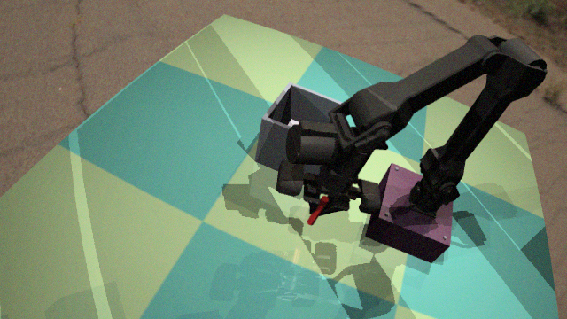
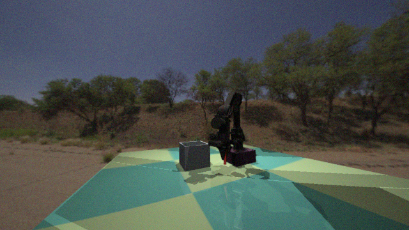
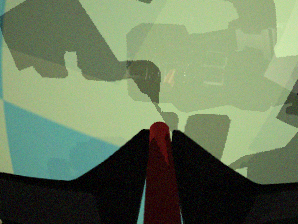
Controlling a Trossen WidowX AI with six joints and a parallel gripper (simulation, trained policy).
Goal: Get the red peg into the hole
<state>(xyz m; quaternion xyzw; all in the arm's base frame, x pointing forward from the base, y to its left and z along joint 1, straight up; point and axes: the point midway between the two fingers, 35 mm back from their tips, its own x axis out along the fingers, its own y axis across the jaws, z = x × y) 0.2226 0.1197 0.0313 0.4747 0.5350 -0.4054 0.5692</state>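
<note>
My gripper tip is now 21 cm to the left of the plate, 8 cm short of it and 3 cm above it. Round my gripper tip: red peg (2 cm above, 1 cm to the left).
</note>
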